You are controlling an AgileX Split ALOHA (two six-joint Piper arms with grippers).
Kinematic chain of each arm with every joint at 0, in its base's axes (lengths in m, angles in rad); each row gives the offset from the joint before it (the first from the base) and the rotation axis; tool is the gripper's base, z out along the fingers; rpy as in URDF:
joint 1: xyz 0 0 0.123 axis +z
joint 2: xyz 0 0 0 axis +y
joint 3: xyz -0.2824 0 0.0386 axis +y
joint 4: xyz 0.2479 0 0.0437 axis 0.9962 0 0.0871
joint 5: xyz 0 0 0 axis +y
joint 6: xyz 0.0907 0 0.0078 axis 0.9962 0 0.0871
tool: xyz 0 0 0 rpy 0 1.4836 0
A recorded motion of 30 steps. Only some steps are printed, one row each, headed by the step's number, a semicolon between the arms.
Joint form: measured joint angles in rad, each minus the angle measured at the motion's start. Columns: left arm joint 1, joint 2, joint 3, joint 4, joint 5, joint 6; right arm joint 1, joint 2, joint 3, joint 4, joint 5, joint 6.
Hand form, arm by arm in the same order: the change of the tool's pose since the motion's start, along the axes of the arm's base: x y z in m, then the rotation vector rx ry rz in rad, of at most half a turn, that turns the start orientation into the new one. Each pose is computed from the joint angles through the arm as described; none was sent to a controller.
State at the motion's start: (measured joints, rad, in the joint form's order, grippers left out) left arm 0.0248 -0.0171 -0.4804 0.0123 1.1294 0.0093; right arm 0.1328 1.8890 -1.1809 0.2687 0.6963 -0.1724
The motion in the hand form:
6: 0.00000 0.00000 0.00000 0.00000 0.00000 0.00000; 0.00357 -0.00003 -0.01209 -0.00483 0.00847 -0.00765
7: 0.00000 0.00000 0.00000 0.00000 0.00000 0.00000; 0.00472 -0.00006 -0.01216 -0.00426 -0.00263 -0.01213
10: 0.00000 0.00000 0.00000 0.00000 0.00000 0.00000; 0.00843 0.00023 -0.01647 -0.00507 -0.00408 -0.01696
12: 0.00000 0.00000 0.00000 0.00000 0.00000 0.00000; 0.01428 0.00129 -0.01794 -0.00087 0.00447 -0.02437
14: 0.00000 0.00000 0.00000 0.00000 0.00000 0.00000; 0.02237 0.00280 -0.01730 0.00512 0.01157 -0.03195
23: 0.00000 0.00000 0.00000 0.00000 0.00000 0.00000; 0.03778 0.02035 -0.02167 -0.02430 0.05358 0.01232
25: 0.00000 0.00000 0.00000 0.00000 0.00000 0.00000; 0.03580 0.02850 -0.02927 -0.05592 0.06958 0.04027
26: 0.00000 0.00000 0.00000 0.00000 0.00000 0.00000; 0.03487 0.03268 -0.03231 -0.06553 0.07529 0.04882
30: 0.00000 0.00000 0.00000 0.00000 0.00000 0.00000; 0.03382 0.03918 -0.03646 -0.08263 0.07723 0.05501
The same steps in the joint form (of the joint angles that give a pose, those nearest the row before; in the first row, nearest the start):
6: 0.0000 0.0000 0.0000 0.0000 0.0000 0.0000; 0.0000 0.0344 0.0000 0.0000 -0.0266 0.0020
7: 0.0000 0.0000 0.0000 0.0000 0.0000 0.0000; 0.0000 0.0353 0.0000 0.0010 -0.0393 0.0033
10: 0.0000 0.0000 0.0000 0.0000 0.0000 0.0000; 0.0000 0.0540 -0.0103 0.0009 -0.0499 0.0061
12: 0.0000 0.0000 0.0000 0.0000 0.0000 0.0000; 0.0000 0.0758 -0.0402 0.0010 -0.0351 0.0171
14: 0.0000 0.0000 0.0000 0.0000 0.0000 0.0000; 0.0000 0.1002 -0.0847 0.0001 -0.0104 0.0312
23: 0.0000 0.0000 0.0000 0.0000 0.0000 0.0000; 0.0423 0.1743 -0.1987 -0.0539 0.0708 0.0780
25: 0.0000 0.0000 0.0000 0.0000 0.0000 0.0000; 0.0688 0.1919 -0.1987 -0.0925 0.0720 0.0986
26: 0.0000 0.0000 0.0000 0.0000 0.0000 0.0000; 0.0812 0.1992 -0.1987 -0.1048 0.0710 0.1096
30: 0.0000 0.0000 0.0000 0.0000 0.0000 0.0000; 0.1015 0.2092 -0.1988 -0.1302 0.0635 0.1377

